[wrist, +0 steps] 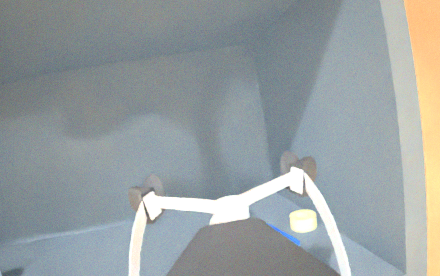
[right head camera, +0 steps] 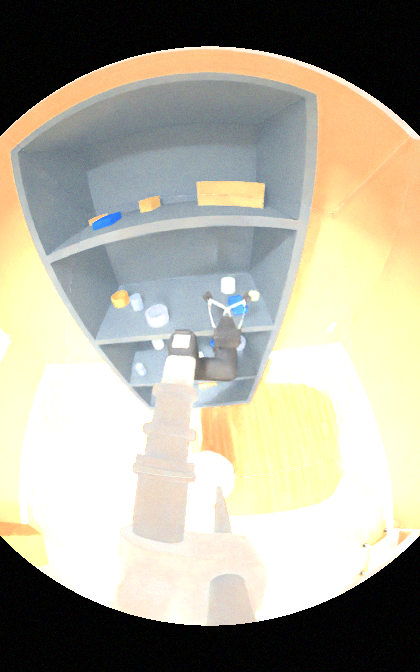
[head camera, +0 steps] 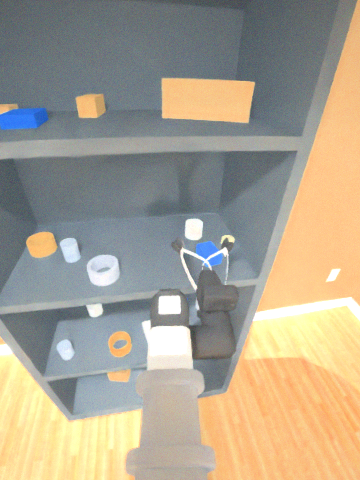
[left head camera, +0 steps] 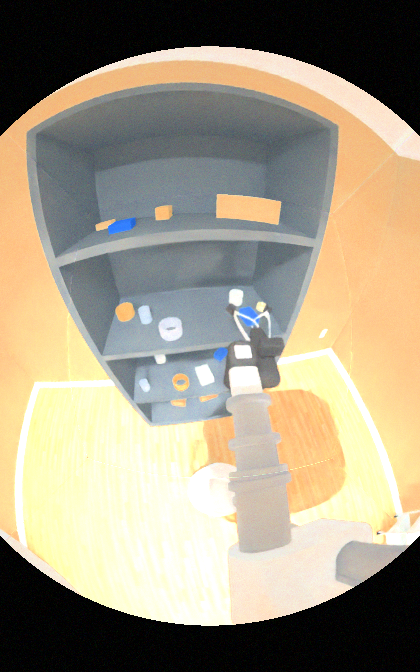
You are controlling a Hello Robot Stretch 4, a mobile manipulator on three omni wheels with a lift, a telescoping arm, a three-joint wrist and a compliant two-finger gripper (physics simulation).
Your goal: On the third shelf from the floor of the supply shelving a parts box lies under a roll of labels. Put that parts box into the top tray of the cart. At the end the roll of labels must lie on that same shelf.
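Places are measured from the robot's base along level axes (x ahead, y left, z up), in centimetres.
Pixels of known places: gripper, fingertip midpoint: (wrist: pixel 222 178) (head camera: pixel 201 240).
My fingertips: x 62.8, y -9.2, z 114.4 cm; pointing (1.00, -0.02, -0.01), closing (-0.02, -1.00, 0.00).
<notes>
Behind a point stands the place of what it marks.
On the third shelf (head camera: pixel 145 255) {x 78.0, y 8.9, z 96.3 cm} (left head camera: pixel 200 312) (right head camera: pixel 190 305) the blue parts box (head camera: pixel 205 248) {x 77.0, y -13.3, z 100.3 cm} (left head camera: pixel 247 312) (right head camera: pixel 239 309) lies at the right, nothing seen on top; its edge shows as a blue sliver (wrist: pixel 286 235) {x 75.8, y -17.7, z 100.3 cm} in the wrist view. A white upright cylinder (head camera: pixel 194 229) {x 87.9, y -10.2, z 101.5 cm} (left head camera: pixel 236 297) (right head camera: pixel 228 285), perhaps the roll of labels, stands behind it on that shelf. A small yellow roll (head camera: pixel 228 239) {x 86.3, y -24.3, z 97.7 cm} (left head camera: pixel 261 306) (right head camera: pixel 254 295) (wrist: pixel 303 221) {x 82.9, y -23.0, z 98.6 cm} stands right of the box. My gripper (head camera: pixel 202 245) {x 62.8, y -9.2, z 114.4 cm} (left head camera: pixel 250 309) (right head camera: pixel 227 296) (wrist: pixel 222 178) {x 62.8, y -9.2, z 114.4 cm} is open and empty, above the box.
Left on the same shelf are a lavender ring (head camera: pixel 103 279) {x 63.0, y 20.8, z 99.1 cm} (left head camera: pixel 170 336), a light blue cylinder (head camera: pixel 70 250) {x 74.6, y 34.5, z 101.6 cm} and an orange roll (head camera: pixel 42 245) {x 78.1, y 46.1, z 101.2 cm}. The shelf above (head camera: pixel 130 144) {x 60.1, y 7.9, z 140.7 cm} and the right side panel (head camera: pixel 287 200) {x 65.7, y -32.1, z 125.6 cm} bound the bay. A pale object (left head camera: pixel 407 527) shows lower right, perhaps the cart.
</notes>
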